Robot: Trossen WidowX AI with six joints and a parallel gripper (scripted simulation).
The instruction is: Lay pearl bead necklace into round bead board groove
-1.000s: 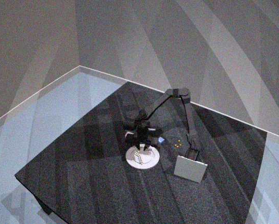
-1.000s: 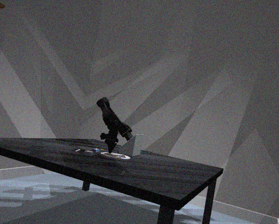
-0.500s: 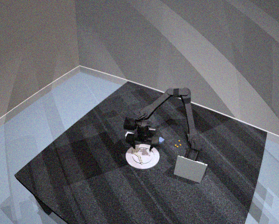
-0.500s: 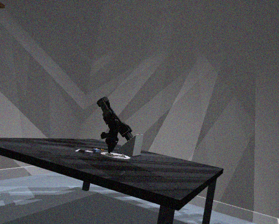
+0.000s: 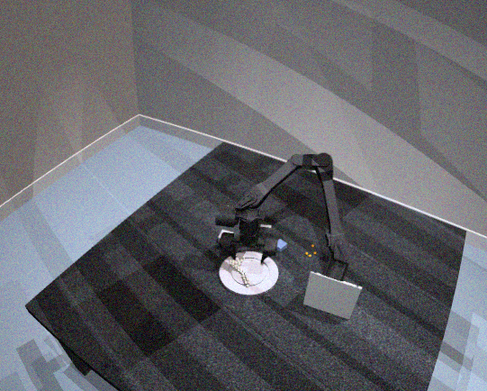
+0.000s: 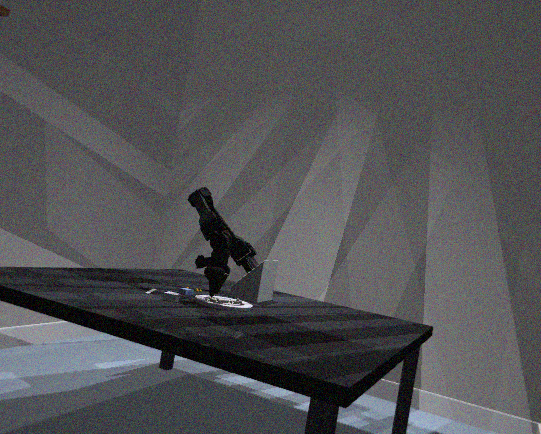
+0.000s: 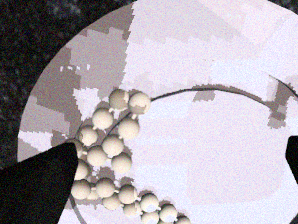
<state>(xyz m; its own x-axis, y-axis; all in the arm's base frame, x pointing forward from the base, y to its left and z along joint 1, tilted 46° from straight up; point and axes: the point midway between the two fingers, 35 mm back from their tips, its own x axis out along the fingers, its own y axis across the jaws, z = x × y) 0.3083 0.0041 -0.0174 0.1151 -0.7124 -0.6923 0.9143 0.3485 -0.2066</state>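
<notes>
Right now the round white bead board is 2 cm behind my gripper tip, 3 cm to the left of it and 2 cm below it. The rest, counted from my gripper tip: small white block 14 cm ahead, 7 cm to the right, 2 cm below; then small blue cube 5 cm behind, 14 cm to the right, 2 cm below; then thin white stick 9 cm ahead, 19 cm to the right, 3 cm below.
</notes>
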